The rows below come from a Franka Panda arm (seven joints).
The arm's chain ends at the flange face. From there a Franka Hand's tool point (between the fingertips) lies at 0.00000 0.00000 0.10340 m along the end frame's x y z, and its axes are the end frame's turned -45 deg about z.
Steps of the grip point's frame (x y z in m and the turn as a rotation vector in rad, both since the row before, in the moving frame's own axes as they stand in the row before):
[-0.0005 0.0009 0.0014 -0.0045 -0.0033 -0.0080]
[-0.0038 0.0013 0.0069 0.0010 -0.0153 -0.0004]
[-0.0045 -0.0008 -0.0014 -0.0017 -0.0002 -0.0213]
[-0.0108 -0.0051 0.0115 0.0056 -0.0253 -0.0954]
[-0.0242 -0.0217 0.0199 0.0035 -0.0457 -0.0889]
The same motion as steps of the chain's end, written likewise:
[0.0002 0.0004 0.0014 -0.0055 0.0008 -0.0080]
[-0.0006 0.0026 0.0069 -0.0101 -0.0115 -0.0004]
[-0.0039 0.0025 -0.0014 -0.0013 0.0011 -0.0213]
[-0.0091 0.0025 0.0115 -0.0139 -0.0218 -0.0954]
[-0.0290 -0.0015 0.0200 -0.0298 -0.0348 -0.0889]

